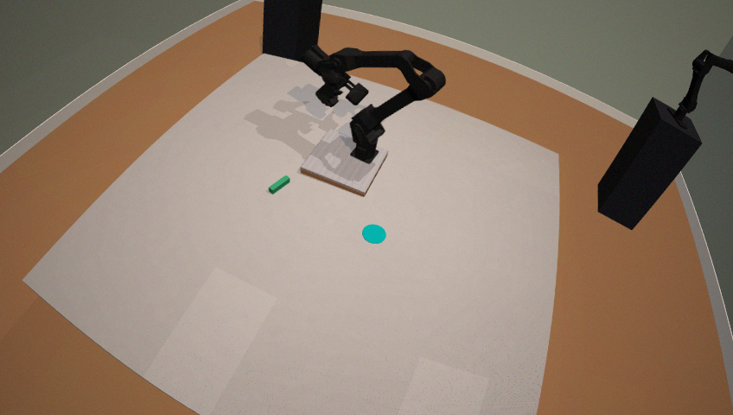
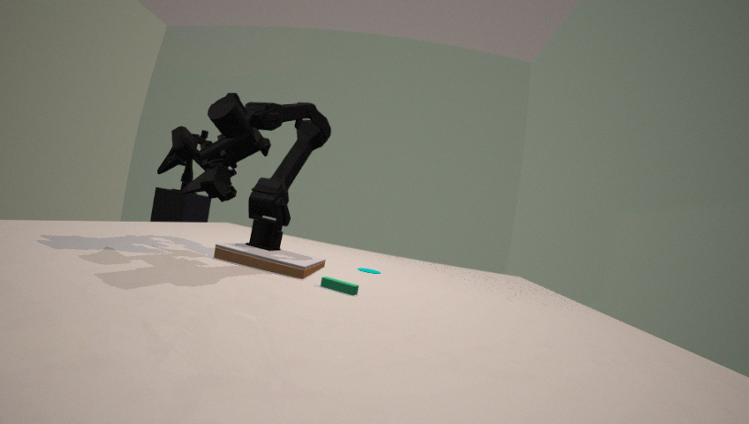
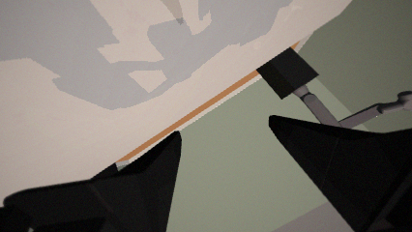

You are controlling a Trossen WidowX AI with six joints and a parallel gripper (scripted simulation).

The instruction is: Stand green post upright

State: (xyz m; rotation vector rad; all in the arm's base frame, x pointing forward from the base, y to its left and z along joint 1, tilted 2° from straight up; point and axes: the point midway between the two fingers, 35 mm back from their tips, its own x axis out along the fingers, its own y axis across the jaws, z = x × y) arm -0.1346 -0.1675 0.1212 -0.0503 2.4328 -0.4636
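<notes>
My gripper tip is 390 mm short of the green post, 120 mm above it and 30 mm to the right of it. Round my gripper tip: cyan circle: 390 mm ahead, 320 mm to the left, 130 mm below.
</notes>
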